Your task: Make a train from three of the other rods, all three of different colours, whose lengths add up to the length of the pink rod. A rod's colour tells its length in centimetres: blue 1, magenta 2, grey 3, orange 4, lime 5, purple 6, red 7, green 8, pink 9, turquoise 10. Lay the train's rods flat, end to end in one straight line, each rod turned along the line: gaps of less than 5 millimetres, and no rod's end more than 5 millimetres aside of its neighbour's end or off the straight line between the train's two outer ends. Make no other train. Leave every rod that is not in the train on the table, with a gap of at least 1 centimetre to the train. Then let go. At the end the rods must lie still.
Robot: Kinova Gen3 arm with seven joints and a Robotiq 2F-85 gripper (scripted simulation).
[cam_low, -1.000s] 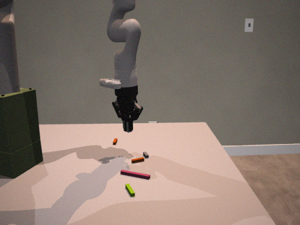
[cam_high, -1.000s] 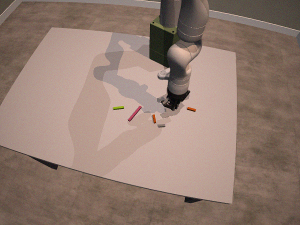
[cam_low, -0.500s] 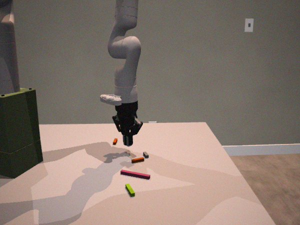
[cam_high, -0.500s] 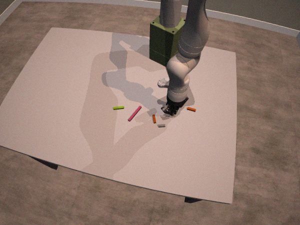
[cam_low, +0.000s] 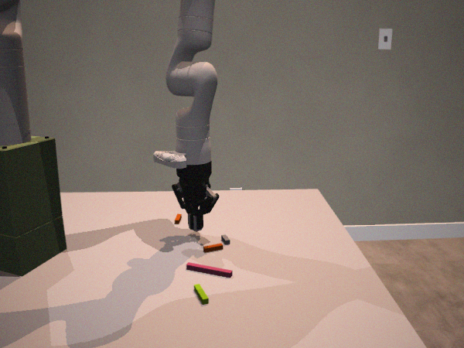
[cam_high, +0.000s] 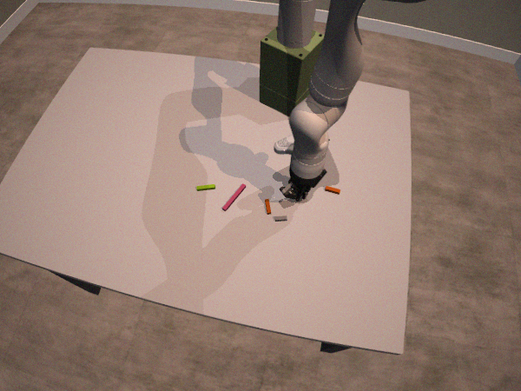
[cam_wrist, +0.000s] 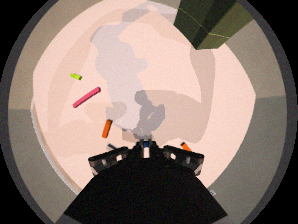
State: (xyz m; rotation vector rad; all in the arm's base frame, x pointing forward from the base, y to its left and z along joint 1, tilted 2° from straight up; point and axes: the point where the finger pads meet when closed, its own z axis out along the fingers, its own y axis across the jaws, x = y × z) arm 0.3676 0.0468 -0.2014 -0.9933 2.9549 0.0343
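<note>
My hand is 1 cm above the blue rod. Also, from my hand: grey rod (6 cm ahead, 5 cm to the right, 3 cm below); pink rod (17 cm to the right, 3 cm below, 1 cm ahead); lime rod (25 cm to the right, 3 cm below, 2 cm behind).
</note>
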